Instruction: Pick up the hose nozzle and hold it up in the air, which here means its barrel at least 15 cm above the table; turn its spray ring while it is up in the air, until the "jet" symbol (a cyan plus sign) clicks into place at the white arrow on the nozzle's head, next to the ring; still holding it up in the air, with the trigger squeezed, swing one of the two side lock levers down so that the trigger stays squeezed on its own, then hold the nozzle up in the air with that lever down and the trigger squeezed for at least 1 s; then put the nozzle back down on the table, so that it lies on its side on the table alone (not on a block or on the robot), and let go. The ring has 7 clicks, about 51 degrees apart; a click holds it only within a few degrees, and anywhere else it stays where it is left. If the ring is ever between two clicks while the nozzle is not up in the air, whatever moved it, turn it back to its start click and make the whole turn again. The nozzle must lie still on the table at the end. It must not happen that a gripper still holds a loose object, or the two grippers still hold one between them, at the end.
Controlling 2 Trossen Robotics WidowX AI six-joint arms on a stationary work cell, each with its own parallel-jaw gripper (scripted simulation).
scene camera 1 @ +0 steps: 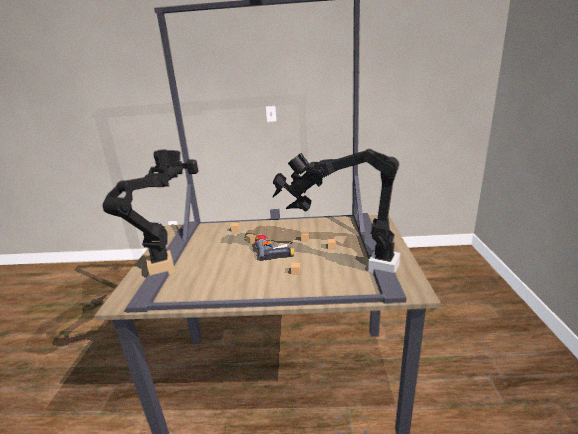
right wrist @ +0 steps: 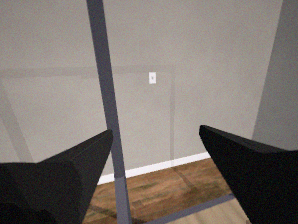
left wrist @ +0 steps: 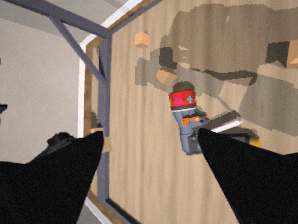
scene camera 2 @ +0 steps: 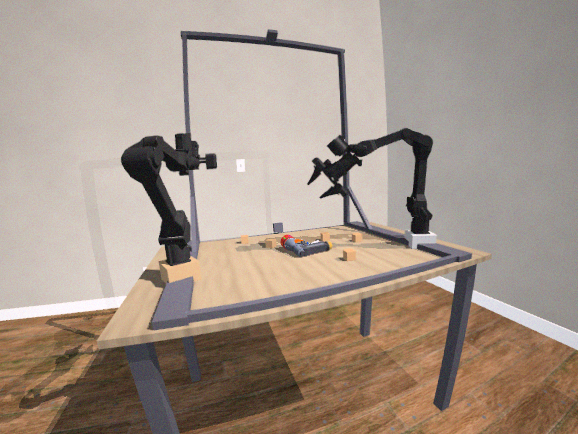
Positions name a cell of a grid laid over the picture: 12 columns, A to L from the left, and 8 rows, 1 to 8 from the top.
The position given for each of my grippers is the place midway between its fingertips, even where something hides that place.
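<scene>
There's a hose nozzle (left wrist: H5) here, though in the right wrist view it's out of frame. You'd see my right gripper (right wrist: G5) too, and then there's my left gripper, which shows in scene camera 2 (scene camera 2: G4), in scene camera 1 (scene camera 1: F4) and in the left wrist view (left wrist: G5).
</scene>
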